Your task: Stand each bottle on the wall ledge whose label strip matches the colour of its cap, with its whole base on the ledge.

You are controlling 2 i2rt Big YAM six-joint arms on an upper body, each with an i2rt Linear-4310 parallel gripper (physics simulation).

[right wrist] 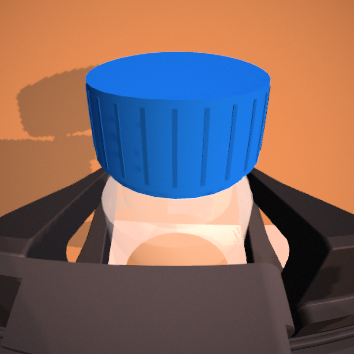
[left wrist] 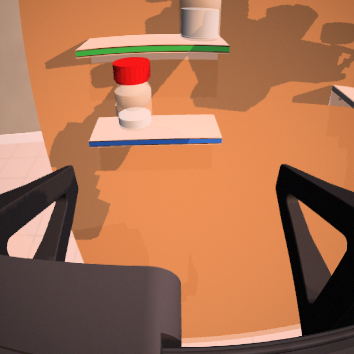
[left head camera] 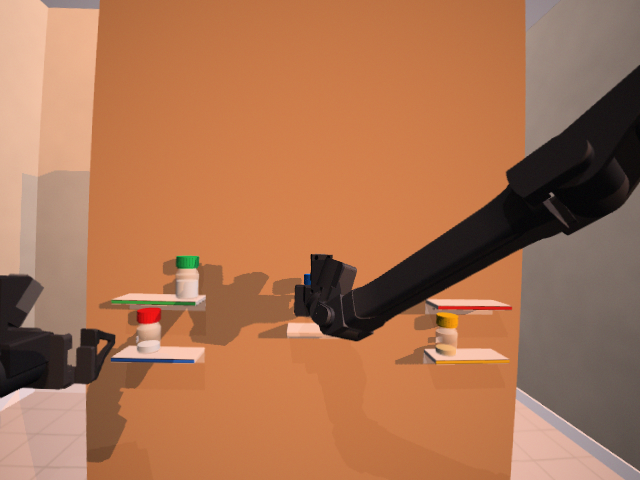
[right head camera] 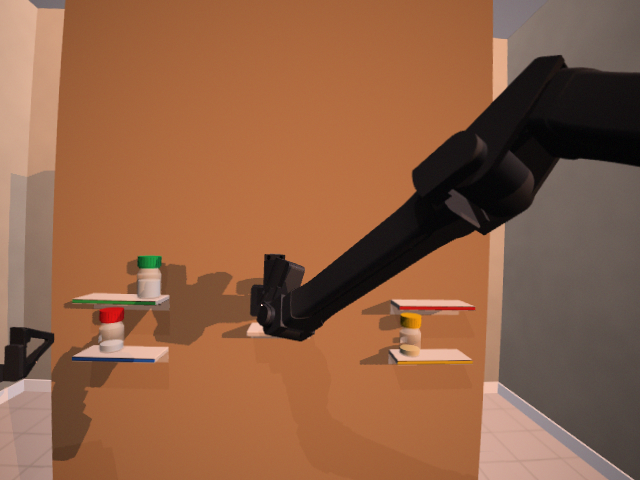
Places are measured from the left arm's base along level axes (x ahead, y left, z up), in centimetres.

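Pixels of known places: left gripper, fingertip midpoint: (left wrist: 176, 175) (left head camera: 83, 338) (right head camera: 23, 336); right gripper, fingertip midpoint: (right wrist: 176, 174).
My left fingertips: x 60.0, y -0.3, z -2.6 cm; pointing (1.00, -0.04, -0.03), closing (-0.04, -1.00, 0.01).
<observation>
For each thing: its top centre in the pictures, then the offset to it from my left fingertips. "spot": a spot on its surface instead.
- blue-capped bottle, top centre: (right wrist: 175, 65) (left head camera: 315, 274) dz +7.6, dx +27.6, dy -36.6 cm
- plain middle ledge, top centre: (right wrist: 201, 265) (left head camera: 318, 327) (right head camera: 280, 327) dz -6.6, dx +30.8, dy -38.0 cm
- green-capped bottle, top centre: (left head camera: 187, 256) (right head camera: 149, 256) dz +10.9, dx +30.7, dy -4.5 cm
- green-strip ledge, surface spot: (left wrist: 125, 42) (left head camera: 142, 298) (right head camera: 103, 298) spot: dz +0.4, dx +28.5, dy +5.4 cm
- red-capped bottle, top centre: (left wrist: 130, 61) (left head camera: 149, 309) (right head camera: 111, 309) dz -3.1, dx +31.5, dy +5.2 cm
- blue-strip ledge, top centre: (left wrist: 154, 125) (left head camera: 160, 352) (right head camera: 122, 351) dz -13.6, dx +30.8, dy +2.0 cm
- yellow-capped bottle, top centre: (right head camera: 410, 315) (left head camera: 447, 315) dz -3.1, dx +31.1, dy -72.6 cm
- yellow-strip ledge, top centre: (right head camera: 429, 354) (left head camera: 465, 353) dz -13.6, dx +30.8, dy -78.0 cm
- red-strip ledge, top centre: (right head camera: 431, 302) (left head camera: 467, 302) dz +0.4, dx +30.8, dy -78.0 cm
My right gripper (left head camera: 300, 300) (right head camera: 256, 300) (right wrist: 176, 174) is shut on the blue-capped bottle (left head camera: 307, 279) (right wrist: 177, 140), upright over the plain middle ledge (left head camera: 302, 330) (right head camera: 255, 330); its base contact is hidden. The green-capped bottle (left head camera: 187, 277) (right head camera: 149, 277) (left wrist: 200, 22) stands on the green-strip ledge (left head camera: 139, 298) (right head camera: 100, 298) (left wrist: 125, 42). The red-capped bottle (left head camera: 148, 330) (right head camera: 111, 329) (left wrist: 132, 92) stands on the blue-strip ledge (left head camera: 178, 353) (right head camera: 142, 352) (left wrist: 185, 129). The yellow-capped bottle (left head camera: 446, 334) (right head camera: 410, 334) stands on the yellow-strip ledge (left head camera: 478, 354) (right head camera: 442, 354). My left gripper (left head camera: 80, 356) (left wrist: 176, 175) is open and empty, in front of the wall.
The red-strip ledge (left head camera: 467, 303) (right head camera: 433, 303) bears no bottle and sits above the yellow-capped bottle. My right arm (left head camera: 444, 253) (right head camera: 379, 245) crosses from the upper right and covers part of the middle ledge. The orange wall (left head camera: 310, 129) (right head camera: 268, 129) stands behind the ledges.
</observation>
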